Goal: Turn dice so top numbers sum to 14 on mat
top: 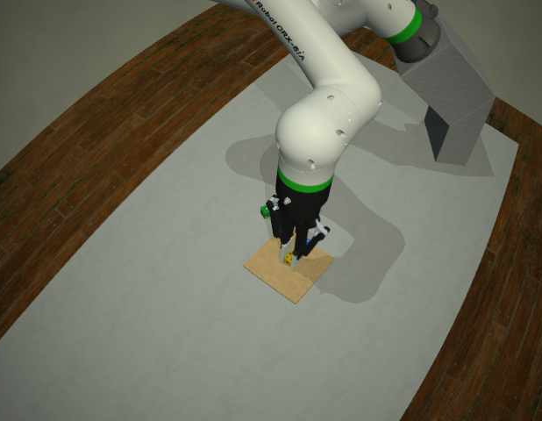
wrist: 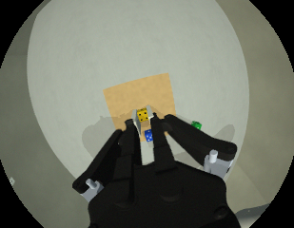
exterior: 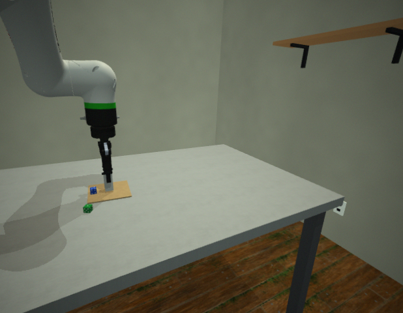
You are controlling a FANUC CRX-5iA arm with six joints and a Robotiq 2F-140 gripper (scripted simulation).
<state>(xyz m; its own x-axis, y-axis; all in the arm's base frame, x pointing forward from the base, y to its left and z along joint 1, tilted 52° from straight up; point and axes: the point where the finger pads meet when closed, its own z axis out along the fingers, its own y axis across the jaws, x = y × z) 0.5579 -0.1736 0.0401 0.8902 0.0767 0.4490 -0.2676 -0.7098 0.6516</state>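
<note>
Now: hand 20 mm above the yellow die. Also, from my hand: green die (100 mm behind, 90 mm to the right, 30 mm below); tan mat (40 mm below); blue die (50 mm behind, 20 mm to the left, 30 mm below).
</note>
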